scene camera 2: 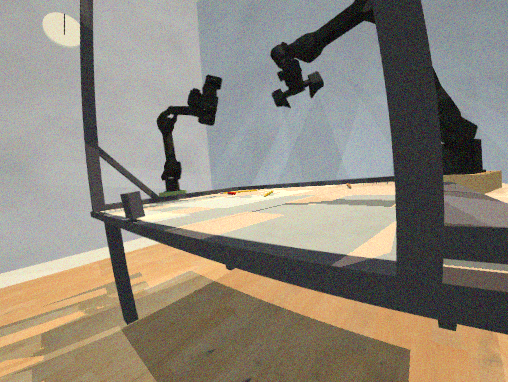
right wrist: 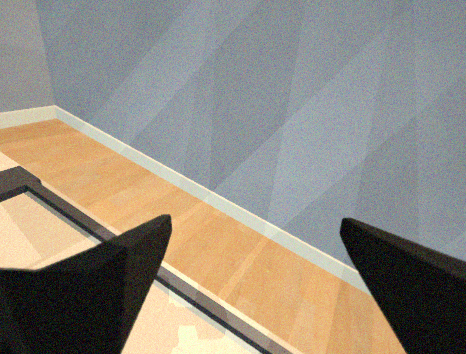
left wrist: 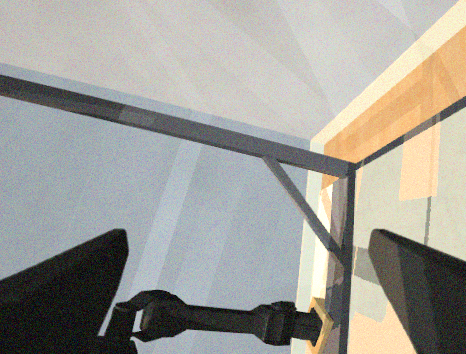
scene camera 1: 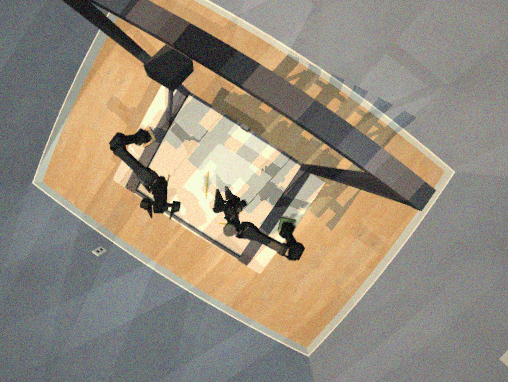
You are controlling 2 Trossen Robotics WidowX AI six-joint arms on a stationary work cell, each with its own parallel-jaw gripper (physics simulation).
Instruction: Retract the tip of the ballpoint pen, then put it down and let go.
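Pixels of known places: left gripper, fingertip midpoint: (scene camera 2: 210, 92) (left wrist: 249, 241) (scene camera 1: 221, 187); right gripper, fingertip midpoint: (scene camera 2: 300, 102) (right wrist: 255, 224) (scene camera 1: 160, 218); left arm's base at its link origin: (scene camera 1: 287, 226); right arm's base at its link origin: (scene camera 2: 460, 173) (left wrist: 313, 326) (scene camera 1: 146, 137).
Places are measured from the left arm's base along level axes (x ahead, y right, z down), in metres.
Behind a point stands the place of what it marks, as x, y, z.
A thin yellow pen-like stick (scene camera 1: 207, 185) @(0.555, 0.149, 0.033) lies on the table (scene camera 1: 186, 220) @(0.658, -0.117, 0.038) (scene camera 2: 320, 230) @(0.735, 0.617, 0.038) near its middle. In scene camera 2, a thin yellow stick (scene camera 2: 247, 190) @(0.391, -0.076, 0.032), a short yellow piece (scene camera 2: 269, 193) @(0.562, 0.160, 0.035) and a small red piece (scene camera 2: 232, 193) @(0.375, 0.060, 0.032) lie near the far edge; I cannot tell which is the ballpoint pen, nor the state of its tip. My left gripper (scene camera 1: 223, 192) @(0.404, 0.220, -0.333) (scene camera 2: 215, 100) @(0.404, 0.220, -0.333) (left wrist: 249, 241) @(0.404, 0.220, -0.333) is open and empty, high above the table. My right gripper (scene camera 1: 160, 216) @(0.685, -0.009, -0.312) (scene camera 2: 300, 101) @(0.685, -0.009, -0.312) (right wrist: 255, 224) @(0.685, -0.009, -0.312) is open and empty, raised near the table's edge. The pen does not show in either wrist view.
A small orange-red piece (scene camera 2: 349, 185) @(0.826, 0.122, 0.031) lies farther right on the table in scene camera 2. Dark frame posts (scene camera 2: 412, 150) @(0.783, 0.711, -0.025) (scene camera 2: 88, 100) @(0.000, 0.394, -0.361) rise at the table's corners. A dark overhead beam (scene camera 1: 280, 92) @(0.241, 0.485, -1.002) crosses scene camera 1. The right arm (left wrist: 220, 318) @(0.943, 0.346, -0.231) shows in the left wrist view.
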